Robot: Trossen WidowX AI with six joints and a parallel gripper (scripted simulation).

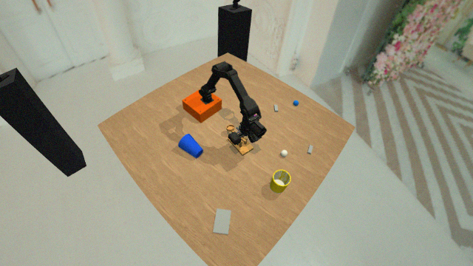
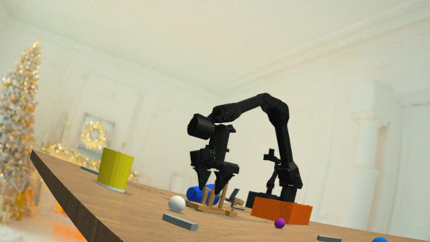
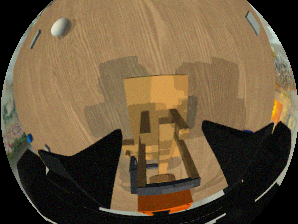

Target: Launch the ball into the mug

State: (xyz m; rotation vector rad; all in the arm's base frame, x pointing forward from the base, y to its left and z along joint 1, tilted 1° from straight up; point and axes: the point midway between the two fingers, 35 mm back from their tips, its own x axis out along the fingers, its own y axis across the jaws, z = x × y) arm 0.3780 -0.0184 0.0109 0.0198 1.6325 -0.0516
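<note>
Now: gripper tip 120 mm past the purple ball, 210 mm to the right of it and 40 mm above it. The rest, counted from my gripper tip: yellow mug (300 mm ahead, 20 mm to the right, 30 mm below); wooden catapult (60 mm behind, 20 mm to the left, 10 mm below); white ball (190 mm ahead, 150 mm to the left, 40 mm below).
</note>
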